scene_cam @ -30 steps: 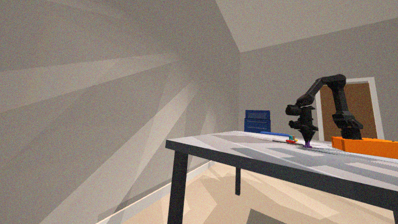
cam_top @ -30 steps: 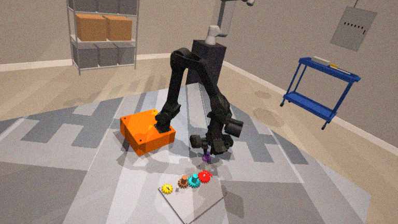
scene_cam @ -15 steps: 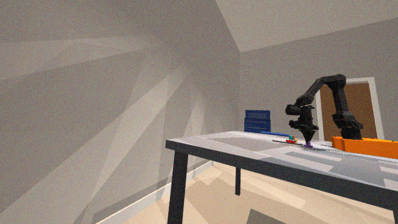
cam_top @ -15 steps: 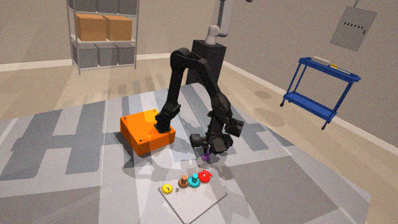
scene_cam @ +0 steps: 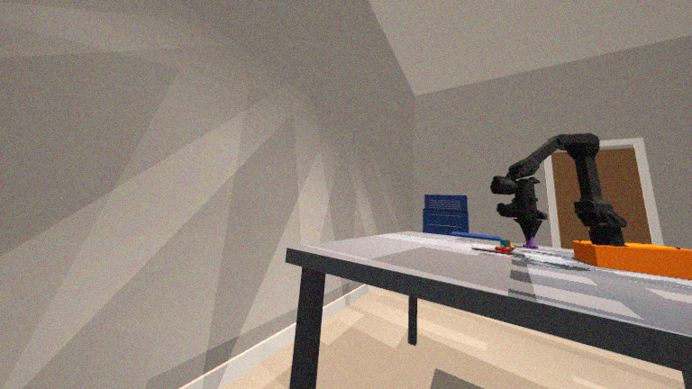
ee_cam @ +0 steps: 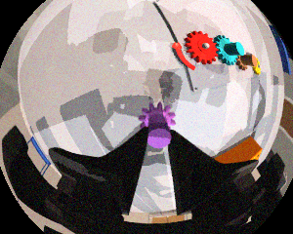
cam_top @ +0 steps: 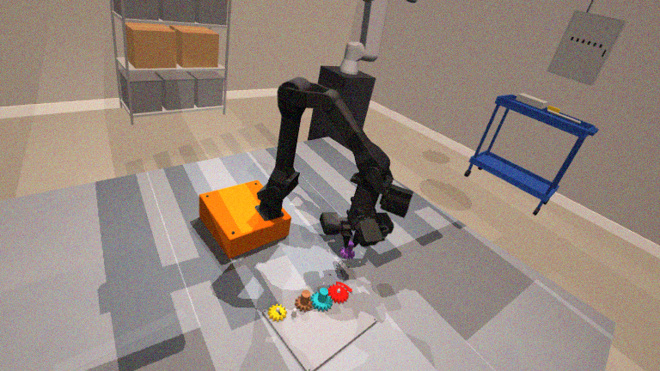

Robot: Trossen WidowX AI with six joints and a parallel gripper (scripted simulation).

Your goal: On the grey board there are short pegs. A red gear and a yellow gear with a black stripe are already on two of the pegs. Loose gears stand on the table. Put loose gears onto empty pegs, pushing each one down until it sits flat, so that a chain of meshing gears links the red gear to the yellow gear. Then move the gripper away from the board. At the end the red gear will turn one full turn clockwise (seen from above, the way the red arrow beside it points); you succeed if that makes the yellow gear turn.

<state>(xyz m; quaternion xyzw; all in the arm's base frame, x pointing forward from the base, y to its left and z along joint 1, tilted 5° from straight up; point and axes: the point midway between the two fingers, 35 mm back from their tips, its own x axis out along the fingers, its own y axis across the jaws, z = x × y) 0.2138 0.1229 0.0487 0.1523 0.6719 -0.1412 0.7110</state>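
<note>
Right now the brown gear is 60 mm ahead of my gripper tip, 180 mm to the right of it and 40 mm below it. The rest, counted from my gripper tip: red arrow: 60 mm ahead, 60 mm to the right, 60 mm below; purple gear: 10 mm below; red gear: 80 mm ahead, 90 mm to the right, 50 mm below.
</note>
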